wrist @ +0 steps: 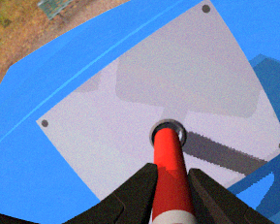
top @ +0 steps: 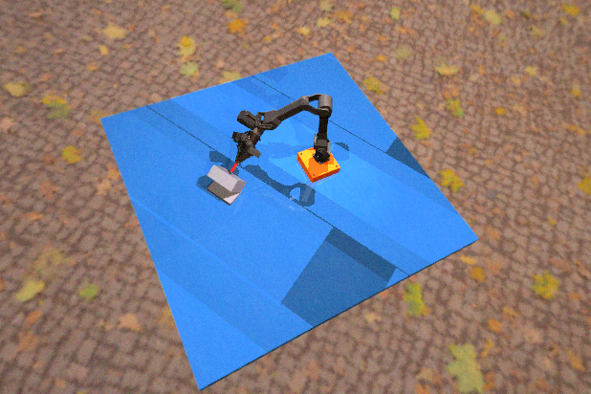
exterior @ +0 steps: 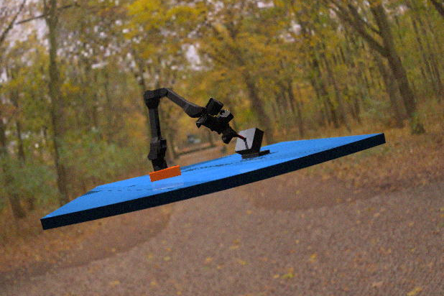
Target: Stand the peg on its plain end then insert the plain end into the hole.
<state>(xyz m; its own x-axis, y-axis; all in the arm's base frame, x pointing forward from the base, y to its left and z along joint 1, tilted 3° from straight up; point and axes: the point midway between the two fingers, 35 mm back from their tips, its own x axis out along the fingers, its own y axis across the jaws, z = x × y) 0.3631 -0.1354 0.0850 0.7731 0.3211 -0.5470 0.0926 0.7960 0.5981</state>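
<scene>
Now: the grey sloped panel 60 mm ahead of my gripper tip, 20 mm to the left of it and 50 mm below it. Also, from my gripper tip: dark foot (80 mm ahead, 30 mm to the left, 120 mm below); then red peg (10 mm behind, 10 mm above).
</scene>
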